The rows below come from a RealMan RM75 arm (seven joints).
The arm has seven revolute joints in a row. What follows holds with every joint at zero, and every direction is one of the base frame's.
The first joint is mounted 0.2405 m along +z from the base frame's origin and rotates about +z.
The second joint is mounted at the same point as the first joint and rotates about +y.
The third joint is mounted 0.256 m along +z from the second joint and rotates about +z.
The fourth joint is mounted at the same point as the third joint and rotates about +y.
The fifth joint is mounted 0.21 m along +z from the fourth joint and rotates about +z.
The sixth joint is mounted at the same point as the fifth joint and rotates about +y.
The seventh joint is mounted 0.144 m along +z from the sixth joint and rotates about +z.
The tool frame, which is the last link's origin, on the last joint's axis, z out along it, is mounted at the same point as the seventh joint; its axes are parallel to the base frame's.
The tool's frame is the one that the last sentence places.
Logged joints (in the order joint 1, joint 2, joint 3, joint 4, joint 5, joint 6, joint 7), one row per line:
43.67 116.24 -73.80 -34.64 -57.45 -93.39 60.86
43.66 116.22 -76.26 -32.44 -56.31 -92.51 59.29
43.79 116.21 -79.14 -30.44 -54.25 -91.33 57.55
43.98 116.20 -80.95 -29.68 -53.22 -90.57 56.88
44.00 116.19 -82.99 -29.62 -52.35 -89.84 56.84
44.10 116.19 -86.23 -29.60 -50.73 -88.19 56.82
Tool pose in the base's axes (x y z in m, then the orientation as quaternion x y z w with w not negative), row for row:
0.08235 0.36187 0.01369 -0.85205 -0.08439 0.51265 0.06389
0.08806 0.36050 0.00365 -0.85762 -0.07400 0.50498 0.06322
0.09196 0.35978 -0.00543 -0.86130 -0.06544 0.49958 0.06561
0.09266 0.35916 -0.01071 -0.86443 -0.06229 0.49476 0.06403
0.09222 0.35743 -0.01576 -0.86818 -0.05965 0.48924 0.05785
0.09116 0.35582 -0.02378 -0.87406 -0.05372 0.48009 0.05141
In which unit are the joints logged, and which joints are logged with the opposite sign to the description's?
The joints are logged in degrees. Opposite sign: none.
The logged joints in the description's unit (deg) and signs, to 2 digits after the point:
43.67 116.24 -73.80 -34.64 -57.45 -93.39 60.86
43.66 116.22 -76.26 -32.44 -56.31 -92.51 59.29
43.79 116.21 -79.14 -30.44 -54.25 -91.33 57.55
43.98 116.20 -80.95 -29.68 -53.22 -90.57 56.88
44.00 116.19 -82.99 -29.62 -52.35 -89.84 56.84
44.10 116.19 -86.23 -29.60 -50.73 -88.19 56.82

